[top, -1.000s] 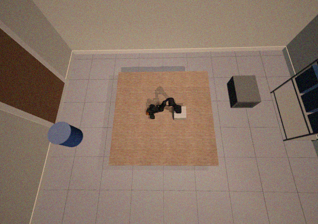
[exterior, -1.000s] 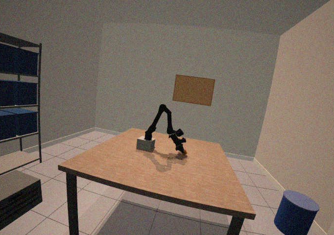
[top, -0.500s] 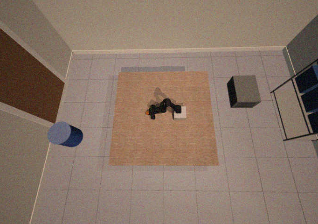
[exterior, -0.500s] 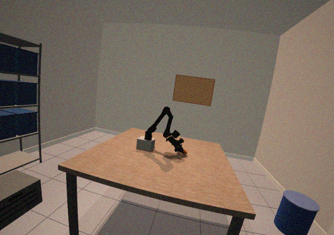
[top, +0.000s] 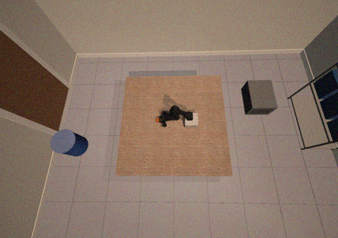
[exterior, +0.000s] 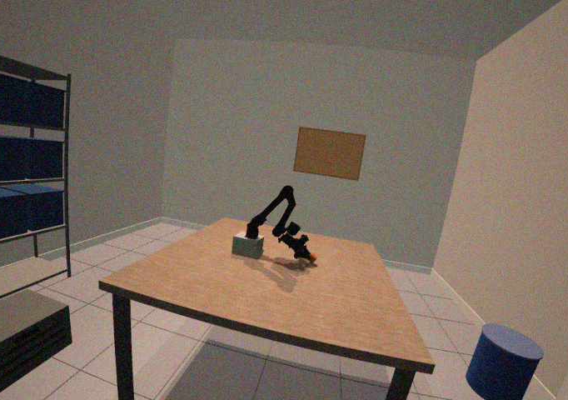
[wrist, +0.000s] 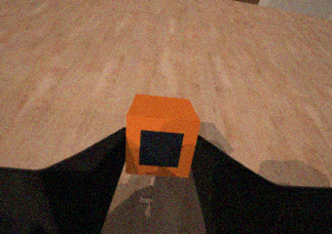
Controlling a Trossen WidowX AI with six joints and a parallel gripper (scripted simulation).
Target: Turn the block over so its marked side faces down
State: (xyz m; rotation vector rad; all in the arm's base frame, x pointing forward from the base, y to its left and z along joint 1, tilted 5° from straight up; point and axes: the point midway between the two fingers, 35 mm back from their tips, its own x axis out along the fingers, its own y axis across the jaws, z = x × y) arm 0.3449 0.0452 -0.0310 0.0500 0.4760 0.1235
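Now: gripper tip right at the orange block.
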